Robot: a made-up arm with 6 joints. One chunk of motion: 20 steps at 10 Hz.
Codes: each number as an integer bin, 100 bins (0 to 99) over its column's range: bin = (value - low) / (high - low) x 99, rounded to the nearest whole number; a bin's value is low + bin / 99 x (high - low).
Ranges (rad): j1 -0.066..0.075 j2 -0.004..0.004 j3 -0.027..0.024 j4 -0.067..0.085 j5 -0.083..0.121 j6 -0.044..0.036
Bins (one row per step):
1: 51 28 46 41 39 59
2: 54 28 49 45 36 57
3: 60 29 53 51 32 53
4: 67 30 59 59 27 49
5: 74 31 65 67 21 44
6: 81 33 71 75 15 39
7: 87 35 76 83 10 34
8: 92 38 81 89 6 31
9: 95 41 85 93 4 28
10: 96 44 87 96 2 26
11: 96 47 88 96 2 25
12: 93 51 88 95 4 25
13: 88 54 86 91 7 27
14: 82 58 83 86 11 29
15: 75 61 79 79 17 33
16: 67 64 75 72 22 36
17: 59 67 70 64 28 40
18: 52 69 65 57 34 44
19: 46 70 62 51 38 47
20: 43 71 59 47 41 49
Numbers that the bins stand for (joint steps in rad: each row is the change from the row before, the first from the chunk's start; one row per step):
1: 0.00664 -0.00174 -0.00330 -0.00405 -0.00264 0.00368
2: 0.01091 -0.00174 -0.00176 0.00209 -0.00882 0.00206
3: 0.01945 -0.00166 0.00030 0.01130 -0.01706 -0.00117
4: 0.02942 -0.00158 0.00339 0.02359 -0.02736 -0.00440
5: 0.03939 -0.00149 0.00648 0.03587 -0.03973 -0.00844
6: 0.04936 -0.00133 0.00958 0.04815 -0.05209 -0.01248
7: 0.05791 -0.00117 0.01215 0.06043 -0.06239 -0.01653
8: 0.06503 -0.00093 0.01473 0.06965 -0.07064 -0.01895
9: 0.06930 -0.00069 0.01679 0.07579 -0.07476 -0.02137
10: 0.07073 -0.00044 0.01782 0.08039 -0.07888 -0.02299
11: 0.07073 -0.00020 0.01833 0.08039 -0.07888 -0.02380
12: 0.06645 0.00012 0.01833 0.07886 -0.07476 -0.02380
13: 0.05933 0.00036 0.01730 0.07272 -0.06858 -0.02218
14: 0.05079 0.00069 0.01576 0.06504 -0.06033 -0.02057
15: 0.04082 0.00093 0.01370 0.05429 -0.04797 -0.01733
16: 0.02942 0.00117 0.01164 0.04355 -0.03767 -0.01491
17: 0.01803 0.00141 0.00906 0.03126 -0.02530 -0.01168
18: 0.00806 0.00158 0.00648 0.02052 -0.01294 -0.00844
19: -0.00048 0.00166 0.00494 0.01130 -0.00470 -0.00602
20: -0.00476 0.00174 0.00339 0.00516 0.00148 -0.00440

